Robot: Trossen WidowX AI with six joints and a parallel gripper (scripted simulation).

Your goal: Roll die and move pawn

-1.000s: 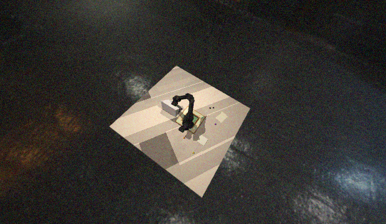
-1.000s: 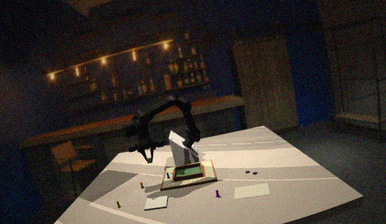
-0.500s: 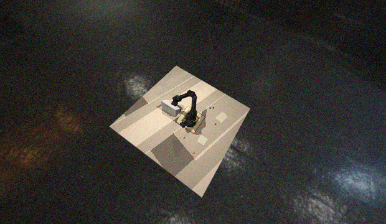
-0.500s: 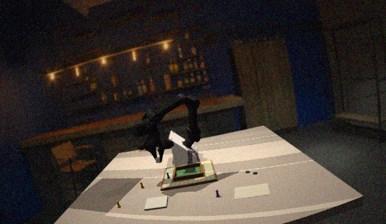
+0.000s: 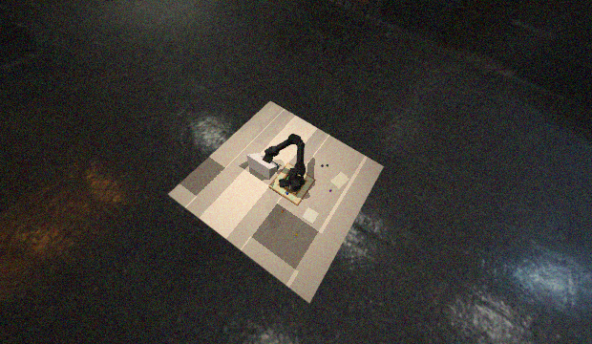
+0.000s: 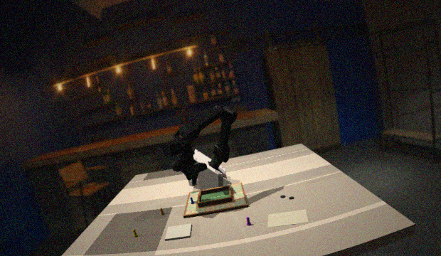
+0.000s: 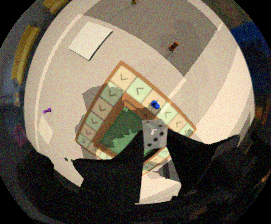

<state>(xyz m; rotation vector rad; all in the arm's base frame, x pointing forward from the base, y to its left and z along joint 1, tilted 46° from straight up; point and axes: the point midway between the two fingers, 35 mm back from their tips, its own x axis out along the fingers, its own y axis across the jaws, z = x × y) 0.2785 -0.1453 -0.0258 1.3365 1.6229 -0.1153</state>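
The blue pawn lies 1 cm behind my gripper tip, 2 cm to the right of it and 9 cm below it. Also, from my gripper tip: purple pawn (29 cm ahead, 18 cm to the left, 10 cm below); die (right at my gripper tip); green dice tray (2 cm behind, 9 cm to the left, 11 cm below).
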